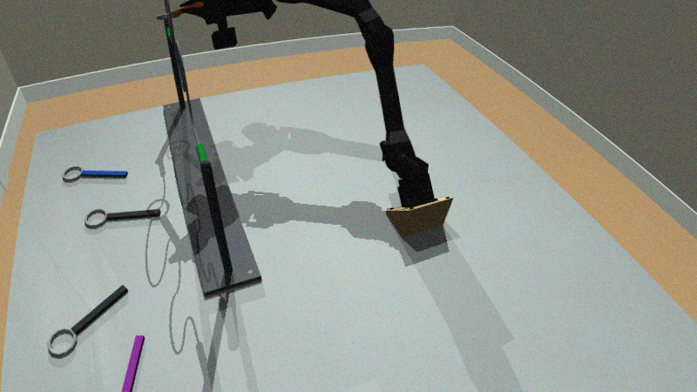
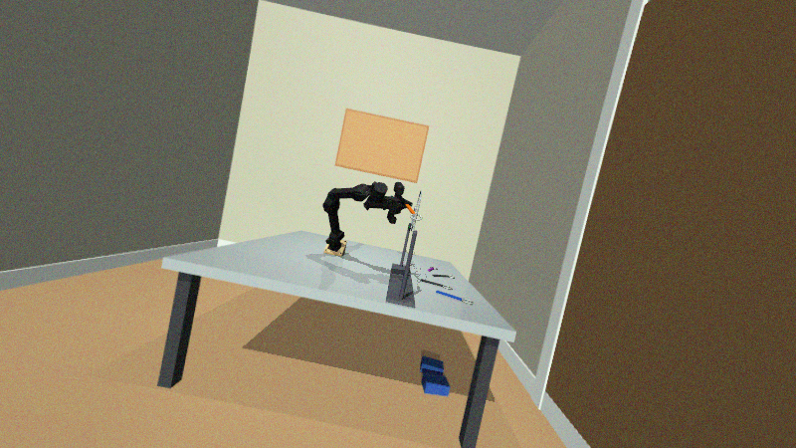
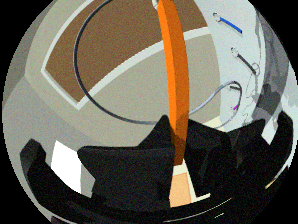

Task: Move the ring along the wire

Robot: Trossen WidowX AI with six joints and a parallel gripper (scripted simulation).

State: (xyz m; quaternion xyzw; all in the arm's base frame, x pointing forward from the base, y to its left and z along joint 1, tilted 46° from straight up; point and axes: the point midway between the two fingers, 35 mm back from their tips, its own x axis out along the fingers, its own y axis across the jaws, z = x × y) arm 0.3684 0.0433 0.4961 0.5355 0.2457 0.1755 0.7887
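Now: gripper tip 20 mm short of the ring with orange handle, 70 mm to the left of it and 40 mm above it. The rest, counted from my gripper tip: blue-handled ring 300 mm ahead, 380 mm below.
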